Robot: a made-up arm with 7 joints. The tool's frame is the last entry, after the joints.
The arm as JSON. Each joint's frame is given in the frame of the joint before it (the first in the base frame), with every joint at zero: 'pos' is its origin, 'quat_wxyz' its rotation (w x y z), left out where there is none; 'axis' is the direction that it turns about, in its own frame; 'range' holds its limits. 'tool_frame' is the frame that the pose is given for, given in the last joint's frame.
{
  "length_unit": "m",
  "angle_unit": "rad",
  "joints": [
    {
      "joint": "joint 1",
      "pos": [
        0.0,
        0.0,
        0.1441
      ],
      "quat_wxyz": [
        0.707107,
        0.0,
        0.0,
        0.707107
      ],
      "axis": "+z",
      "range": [
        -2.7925,
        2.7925
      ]
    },
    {
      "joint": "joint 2",
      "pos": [
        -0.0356,
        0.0,
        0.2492
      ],
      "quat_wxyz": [
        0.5,
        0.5,
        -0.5,
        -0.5
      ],
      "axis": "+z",
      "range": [
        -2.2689,
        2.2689
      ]
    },
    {
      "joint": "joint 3",
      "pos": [
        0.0,
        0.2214,
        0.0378
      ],
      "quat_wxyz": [
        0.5,
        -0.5,
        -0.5,
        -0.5
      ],
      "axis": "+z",
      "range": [
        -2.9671,
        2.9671
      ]
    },
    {
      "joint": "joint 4",
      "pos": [
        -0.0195,
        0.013,
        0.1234
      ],
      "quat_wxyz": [
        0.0,
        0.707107,
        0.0,
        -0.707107
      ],
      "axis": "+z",
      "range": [
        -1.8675,
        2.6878
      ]
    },
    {
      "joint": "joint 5",
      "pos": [
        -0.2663,
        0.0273,
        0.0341
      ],
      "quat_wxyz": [
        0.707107,
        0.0,
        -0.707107,
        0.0
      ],
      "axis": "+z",
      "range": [
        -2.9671,
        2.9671
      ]
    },
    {
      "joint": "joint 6",
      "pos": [
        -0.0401,
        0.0,
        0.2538
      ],
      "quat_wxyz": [
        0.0,
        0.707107,
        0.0,
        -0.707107
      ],
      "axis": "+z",
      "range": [
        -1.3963,
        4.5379
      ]
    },
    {
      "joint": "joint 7",
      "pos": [
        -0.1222,
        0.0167,
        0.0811
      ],
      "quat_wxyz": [
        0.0,
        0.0,
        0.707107,
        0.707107
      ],
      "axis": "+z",
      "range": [
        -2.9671,
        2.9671
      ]
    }
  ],
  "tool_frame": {
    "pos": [
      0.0,
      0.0,
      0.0
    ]
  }
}
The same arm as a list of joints. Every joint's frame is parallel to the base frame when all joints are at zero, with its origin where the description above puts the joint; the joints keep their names.
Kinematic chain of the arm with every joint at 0, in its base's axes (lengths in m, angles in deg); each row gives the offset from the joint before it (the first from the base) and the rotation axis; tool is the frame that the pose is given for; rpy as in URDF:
joint 1: xyz 0 0 0.1441 axis +z
joint 2: xyz 0 -0.0356 0.2492 axis -y
joint 3: xyz 0 -0.0378 0.2214 axis +z
joint 4: xyz 0.013 0.0195 0.1234 axis +y
joint 5: xyz -0.0273 0.0341 0.2663 axis +z
joint 6: xyz 0 -0.0401 0.2538 axis -y
joint 7: xyz 0.0167 -0.0811 0.1222 axis +x
tool: xyz 0 0 0 rpy 180 -90 0
Joint limits (deg, base to tool): -160..160 -130..130 -170..170 -107..154 -170..170 -80..260 -170..170

